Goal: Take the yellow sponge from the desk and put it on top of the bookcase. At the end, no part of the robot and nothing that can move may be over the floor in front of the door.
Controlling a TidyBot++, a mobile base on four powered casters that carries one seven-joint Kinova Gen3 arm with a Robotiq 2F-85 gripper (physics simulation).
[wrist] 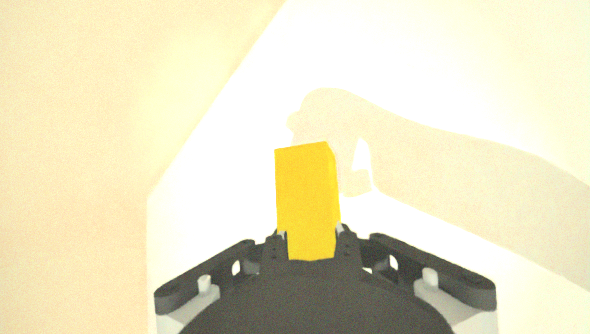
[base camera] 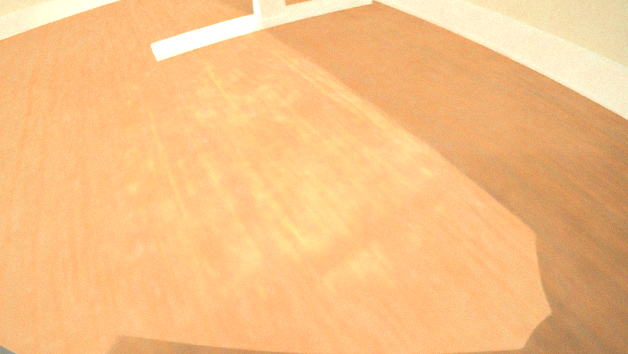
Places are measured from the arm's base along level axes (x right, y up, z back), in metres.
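Where they show: gripper, fingertip midpoint: point(wrist: 311, 229).
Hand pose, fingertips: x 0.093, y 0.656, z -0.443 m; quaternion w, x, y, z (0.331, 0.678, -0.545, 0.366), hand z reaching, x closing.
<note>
After its pixels a point has its place.
The yellow sponge point(wrist: 306, 200) {x 0.122, y 0.691, z -0.429 m} is upright in the wrist view, its lower end between the two fingertips. My gripper point(wrist: 311, 229) {x 0.093, y 0.656, z -0.443 m} is shut on it, with a finger pad against each side. The sponge and fingers are over a bright white surface that looks like the desk top point(wrist: 210, 200) {x 0.087, y 0.553, z -0.829 m}. The grey shadow of the arm and gripper falls on this surface, above and to the right of the sponge. The height of the sponge over the surface is hard to tell. The bookcase and the door do not show in either view.
In the base camera view, a white foot bar point(base camera: 205, 39) {x -0.350, y -0.379, z -0.967 m} with an upright post point(base camera: 270, 9) {x -0.190, y -0.350, z -1.094 m} stands on the wooden floor point(base camera: 425, 85) {x 0.178, y -0.397, z -0.729 m} at the top. White baseboards point(base camera: 500, 42) {x 0.405, y -0.371, z -0.914 m} run along the walls. A beige area lies left of the white surface's edge in the wrist view.
</note>
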